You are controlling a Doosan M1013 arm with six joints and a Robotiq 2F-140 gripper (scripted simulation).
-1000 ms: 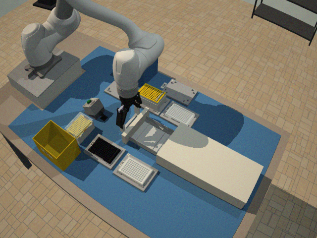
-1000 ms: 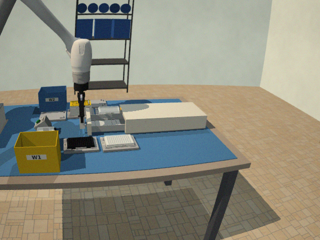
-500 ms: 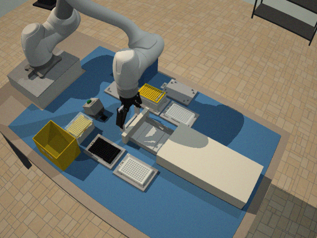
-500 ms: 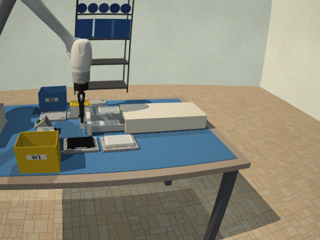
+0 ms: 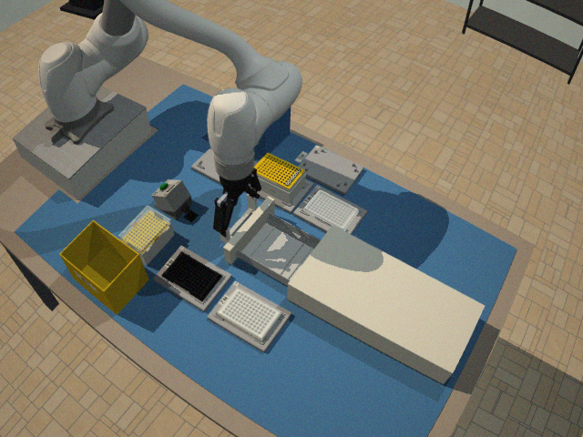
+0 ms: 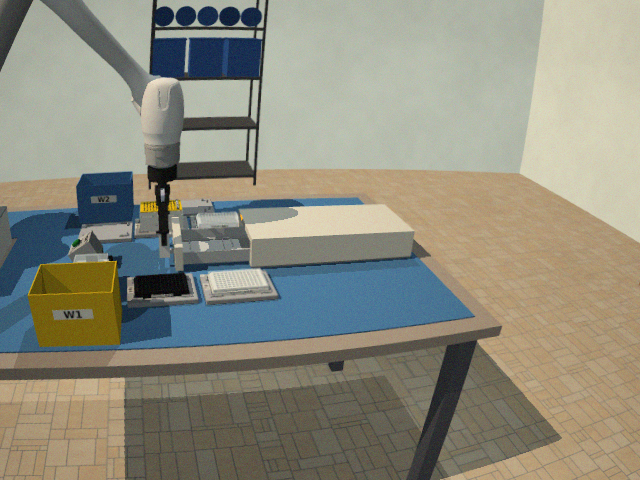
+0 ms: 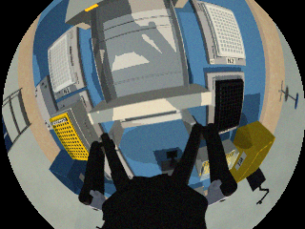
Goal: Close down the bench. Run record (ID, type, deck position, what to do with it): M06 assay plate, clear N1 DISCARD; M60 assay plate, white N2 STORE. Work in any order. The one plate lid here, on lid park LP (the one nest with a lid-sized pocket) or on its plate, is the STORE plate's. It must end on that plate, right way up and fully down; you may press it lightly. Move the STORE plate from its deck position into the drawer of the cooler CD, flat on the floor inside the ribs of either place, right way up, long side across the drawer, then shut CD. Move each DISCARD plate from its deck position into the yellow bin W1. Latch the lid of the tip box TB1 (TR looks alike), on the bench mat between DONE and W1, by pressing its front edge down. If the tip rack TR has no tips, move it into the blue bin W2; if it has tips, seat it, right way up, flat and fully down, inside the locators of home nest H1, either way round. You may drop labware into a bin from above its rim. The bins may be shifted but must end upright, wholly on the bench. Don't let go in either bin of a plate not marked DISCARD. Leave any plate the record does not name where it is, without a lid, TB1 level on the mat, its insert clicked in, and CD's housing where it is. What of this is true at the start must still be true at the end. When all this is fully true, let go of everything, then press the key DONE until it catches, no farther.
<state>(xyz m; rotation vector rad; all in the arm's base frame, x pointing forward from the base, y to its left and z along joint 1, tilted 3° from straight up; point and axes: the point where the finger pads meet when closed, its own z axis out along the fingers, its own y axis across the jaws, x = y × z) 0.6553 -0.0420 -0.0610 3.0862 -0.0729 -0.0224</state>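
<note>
The nest N2 is 200 mm to the right of my hand, 160 mm ahead of it and 40 mm below it. Also, from my hand: tip rack TR: 180 mm to the left, 10 mm above; drawer: 150 mm ahead, 20 mm below, 10 mm to the right; black plate: 180 mm to the right, 30 mm below, 20 mm behind.
</note>
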